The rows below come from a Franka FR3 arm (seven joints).
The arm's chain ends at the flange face. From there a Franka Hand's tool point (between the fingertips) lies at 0.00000 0.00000 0.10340 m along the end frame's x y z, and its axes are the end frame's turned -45 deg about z.
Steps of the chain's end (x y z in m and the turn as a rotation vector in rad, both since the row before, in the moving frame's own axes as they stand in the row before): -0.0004, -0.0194, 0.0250, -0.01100, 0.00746, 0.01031; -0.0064, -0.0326, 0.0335, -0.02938, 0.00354, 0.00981; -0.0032, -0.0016, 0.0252, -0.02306, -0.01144, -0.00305; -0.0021, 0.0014, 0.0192, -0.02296, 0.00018, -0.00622; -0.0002, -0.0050, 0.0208, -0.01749, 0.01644, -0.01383
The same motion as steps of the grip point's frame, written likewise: 0.0132, -0.0127, 0.0250, -0.01305, -0.00250, 0.01031; 0.0166, -0.0252, 0.0335, -0.02328, -0.01827, 0.00981; -0.0037, -0.0025, 0.0252, -0.00822, -0.02440, -0.00305; -0.0041, 0.0012, 0.0192, -0.01636, -0.01611, -0.00622; 0.0033, -0.0012, 0.0208, -0.02399, -0.00074, -0.01383
